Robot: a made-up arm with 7 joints.
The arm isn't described. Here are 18 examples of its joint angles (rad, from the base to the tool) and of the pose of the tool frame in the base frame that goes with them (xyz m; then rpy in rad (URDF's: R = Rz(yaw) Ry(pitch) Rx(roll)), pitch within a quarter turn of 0, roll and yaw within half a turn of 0).
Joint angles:
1: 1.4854 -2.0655 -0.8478 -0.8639 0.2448 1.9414 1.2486
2: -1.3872 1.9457 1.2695 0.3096 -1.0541 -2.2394 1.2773
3: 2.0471 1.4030 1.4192 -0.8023 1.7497 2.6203 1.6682
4: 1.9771 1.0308 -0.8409 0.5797 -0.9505 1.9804 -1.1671
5: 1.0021 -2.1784 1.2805 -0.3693 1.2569 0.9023 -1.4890
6: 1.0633 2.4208 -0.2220 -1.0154 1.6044 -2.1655 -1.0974
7: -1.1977 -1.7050 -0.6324 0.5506 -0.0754 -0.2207 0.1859
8: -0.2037 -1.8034 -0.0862 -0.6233 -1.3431 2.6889 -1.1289
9: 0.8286 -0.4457 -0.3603 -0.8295 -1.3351 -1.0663 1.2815
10: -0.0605 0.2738 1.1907 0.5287 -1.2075 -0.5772 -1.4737
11: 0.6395 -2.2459 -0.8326 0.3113 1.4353 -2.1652 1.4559
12: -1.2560 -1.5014 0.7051 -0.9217 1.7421 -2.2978 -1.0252
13: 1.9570 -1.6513 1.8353 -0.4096 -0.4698 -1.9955 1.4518
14: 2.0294 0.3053 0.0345 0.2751 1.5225 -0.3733 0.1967
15: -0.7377 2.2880 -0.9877 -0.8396 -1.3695 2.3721 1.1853
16: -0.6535 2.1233 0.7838 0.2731 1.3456 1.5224 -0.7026
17: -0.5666 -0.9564 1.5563 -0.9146 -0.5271 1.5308 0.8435
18: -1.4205 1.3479 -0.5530 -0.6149 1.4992 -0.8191 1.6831
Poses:
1: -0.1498 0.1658 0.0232 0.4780 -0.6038 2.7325
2: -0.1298 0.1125 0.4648 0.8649 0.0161 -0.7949
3: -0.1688 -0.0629 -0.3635 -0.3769 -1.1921 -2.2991
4: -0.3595 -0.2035 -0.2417 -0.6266 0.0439 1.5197
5: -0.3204 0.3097 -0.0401 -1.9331 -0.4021 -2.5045
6: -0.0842 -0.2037 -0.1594 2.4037 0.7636 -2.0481
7: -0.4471 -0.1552 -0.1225 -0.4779 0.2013 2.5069
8: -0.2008 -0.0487 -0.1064 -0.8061 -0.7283 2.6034
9: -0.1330 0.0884 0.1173 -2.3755 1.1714 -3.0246
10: -0.1461 0.1398 0.2890 1.8136 0.4515 -0.2443
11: -0.2628 0.1214 -0.1891 -1.8587 -0.1661 2.1940
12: -0.1839 -0.0634 -0.1770 1.3916 0.0506 -2.4788
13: -0.2404 0.1510 0.3873 0.9692 -0.1166 -0.3670
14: -0.2788 -0.4009 -0.0203 1.1761 1.1229 -2.1292
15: -0.2411 -0.0939 0.3798 -0.4207 0.3592 -2.2473
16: -0.2732 -0.3142 0.3930 1.0638 1.2284 -2.4472
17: -0.2680 0.2825 -0.0913 2.9342 0.0505 -1.6425
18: -0.0348 0.2348 0.3271 2.7893 -1.2110 1.1901
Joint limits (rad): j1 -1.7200..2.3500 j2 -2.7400..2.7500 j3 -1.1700..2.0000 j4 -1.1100..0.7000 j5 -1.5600..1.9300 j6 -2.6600..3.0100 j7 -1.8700..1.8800
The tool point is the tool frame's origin. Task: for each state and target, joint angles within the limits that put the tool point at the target. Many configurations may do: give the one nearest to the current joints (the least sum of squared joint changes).
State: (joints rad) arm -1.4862 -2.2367 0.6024 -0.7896 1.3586 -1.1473 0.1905
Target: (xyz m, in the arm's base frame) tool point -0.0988 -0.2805 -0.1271
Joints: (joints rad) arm -0.7757 -2.4269 0.3055 -1.1100 1.0541 -1.0033 0.2341
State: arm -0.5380 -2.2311 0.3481 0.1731 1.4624 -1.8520 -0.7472
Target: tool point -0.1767 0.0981 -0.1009
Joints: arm -0.1498 -1.4937 0.0406 -0.4976 1.5576 -2.3519 -0.8056
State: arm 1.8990 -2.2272 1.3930 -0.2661 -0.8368 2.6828 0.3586
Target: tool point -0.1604 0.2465 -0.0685
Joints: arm 1.4807 -2.5846 0.9060 -0.3848 -0.9491 2.9547 0.4129
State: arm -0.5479 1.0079 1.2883 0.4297 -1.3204 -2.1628 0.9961
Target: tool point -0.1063 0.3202 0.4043
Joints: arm -1.1806 0.9028 1.5476 -0.0965 -1.3965 -1.8219 1.0120
